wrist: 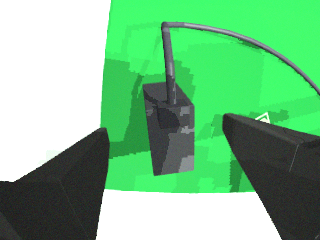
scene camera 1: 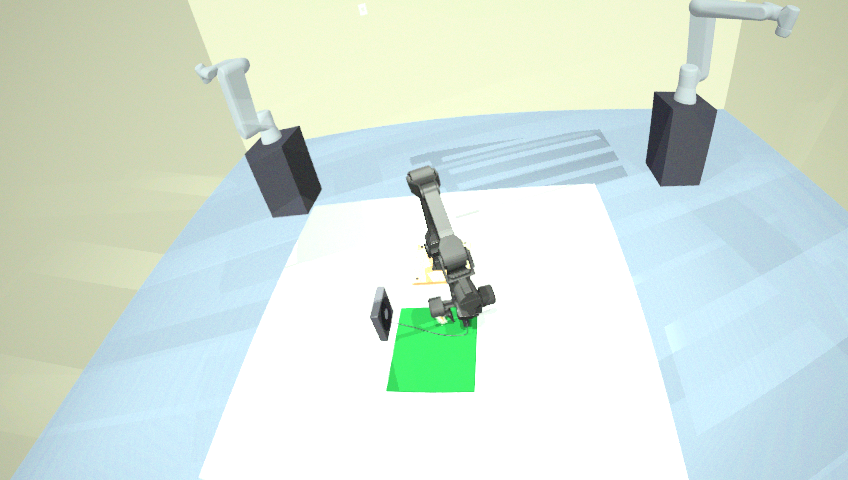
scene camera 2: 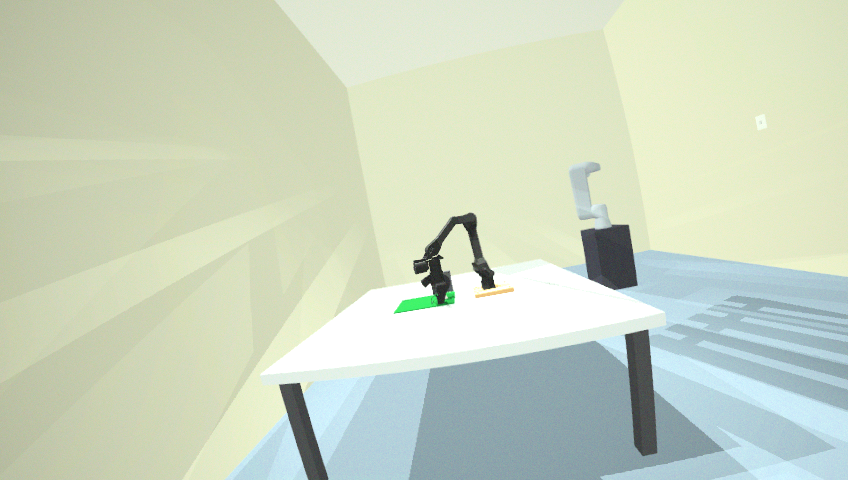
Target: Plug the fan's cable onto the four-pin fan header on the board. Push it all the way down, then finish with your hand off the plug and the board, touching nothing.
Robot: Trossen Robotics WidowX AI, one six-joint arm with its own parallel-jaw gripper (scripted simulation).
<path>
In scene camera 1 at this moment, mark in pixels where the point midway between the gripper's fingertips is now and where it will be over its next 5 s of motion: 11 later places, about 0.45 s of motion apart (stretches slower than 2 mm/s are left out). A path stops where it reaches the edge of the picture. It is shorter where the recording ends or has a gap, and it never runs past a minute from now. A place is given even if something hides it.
The gripper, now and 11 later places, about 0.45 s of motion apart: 464,318; 462,310; 459,309; 455,309; 451,309; 446,308; 442,308; 438,308; 439,308; 439,308; 440,312; 440,313
</path>
